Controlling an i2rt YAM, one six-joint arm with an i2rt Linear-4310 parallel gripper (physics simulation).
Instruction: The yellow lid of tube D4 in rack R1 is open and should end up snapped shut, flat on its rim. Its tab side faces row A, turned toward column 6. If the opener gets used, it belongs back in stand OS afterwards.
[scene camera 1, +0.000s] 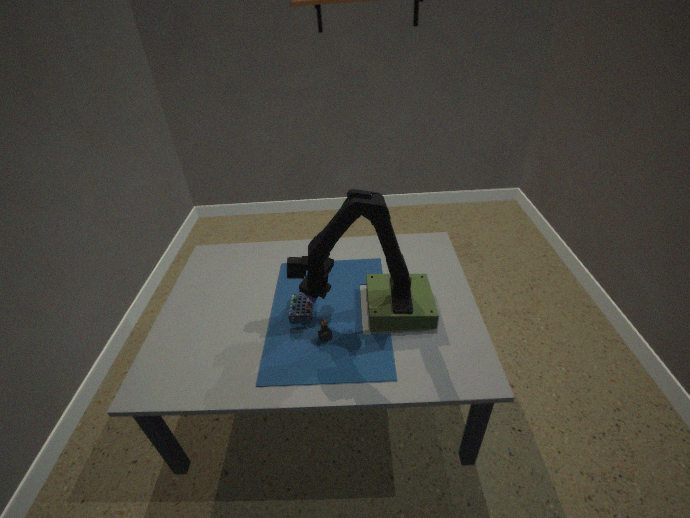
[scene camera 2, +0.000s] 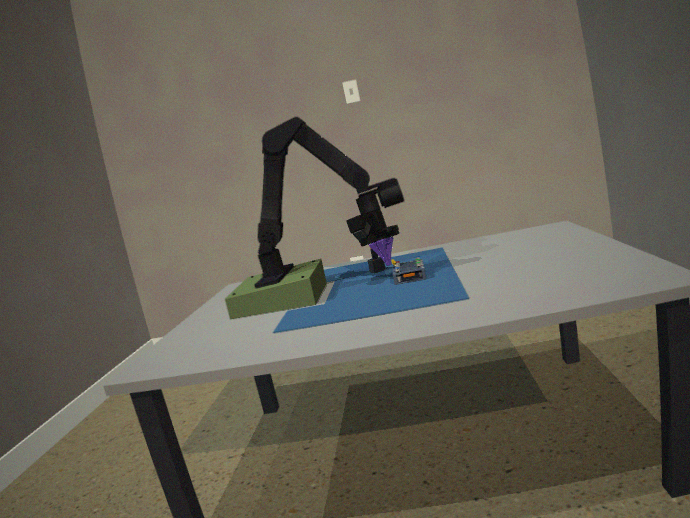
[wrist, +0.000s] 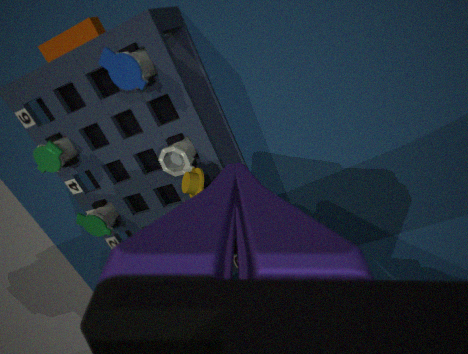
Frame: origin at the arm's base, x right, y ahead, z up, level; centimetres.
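Seen in the pictures: gripper, fingertip midpoint: (scene camera 1: 314, 301) (scene camera 2: 389, 265) (wrist: 235, 176); arm's base at its link origin: (scene camera 1: 400, 294) (scene camera 2: 275, 276).
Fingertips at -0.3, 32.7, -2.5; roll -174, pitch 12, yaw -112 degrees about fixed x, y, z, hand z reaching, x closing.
Note:
Offsets run from my fingertips to a thing's top centre, as dx, dy, dz. "pt": to the spot under its first point. Level surfaces: height alone.
Rack R1 @[+0.7, +5.1, +1.5] (scene camera 1: 300, 320) (scene camera 2: 409, 267) (wrist: 135, 32) stands on the mat. In the wrist view, tube D4 @[pt +1.2, +2.5, -0.6] (wrist: 176, 159) has an open, pale mouth. Its yellow lid @[+0.6, +1.5, +1.3] (wrist: 193, 181) (scene camera 2: 394, 261) hangs open beside the mouth, on the side toward the low-numbered columns, tilted off the rim. My gripper (wrist: 235, 176) (scene camera 2: 389, 263) is shut and empty. Its purple fingertips are close to the lid, to its right in the wrist view, and they hide part of the rack. Stand OS @[-14.7, -5.2, -0.1] (scene camera 1: 324, 335) (scene camera 2: 376, 265) is a small dark block with an orange-topped piece @[-14.7, -5.2, +4.4] (scene camera 1: 323, 323) upright in it, probably the opener.
Other tubes in the rack have a blue lid @[+5.2, +2.4, +0.1] (wrist: 124, 70) and green lids (wrist: 48, 157) (wrist: 94, 225). An orange block @[pt +7.1, +5.1, -1.7] (wrist: 72, 39) sits at the column 6 end. The blue mat @[dz -4.1] (scene camera 1: 328, 368) (scene camera 2: 367, 312) lies beside the green arm base (scene camera 1: 398, 320) (scene camera 2: 278, 301).

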